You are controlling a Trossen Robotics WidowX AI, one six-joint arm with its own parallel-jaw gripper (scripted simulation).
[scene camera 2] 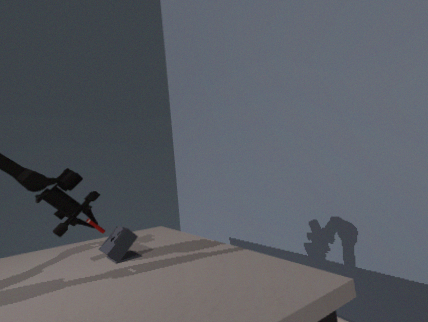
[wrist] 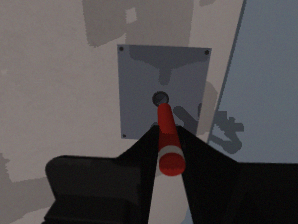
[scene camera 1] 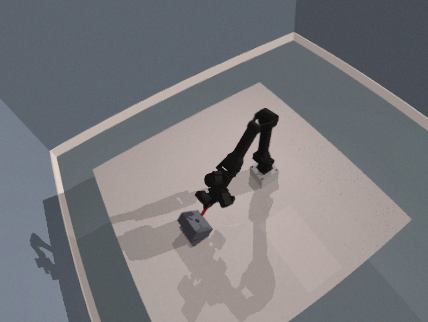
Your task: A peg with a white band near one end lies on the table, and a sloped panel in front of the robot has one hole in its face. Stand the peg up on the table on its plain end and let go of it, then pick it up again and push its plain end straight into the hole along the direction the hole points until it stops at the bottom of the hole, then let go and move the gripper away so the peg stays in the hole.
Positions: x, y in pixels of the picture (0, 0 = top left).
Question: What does the gripper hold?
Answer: A red peg.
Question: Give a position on a grey sloped panel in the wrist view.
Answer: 181, 72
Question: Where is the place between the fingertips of the gripper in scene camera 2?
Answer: At 96, 226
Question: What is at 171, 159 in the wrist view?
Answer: A red peg.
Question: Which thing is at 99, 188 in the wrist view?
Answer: The gripper.
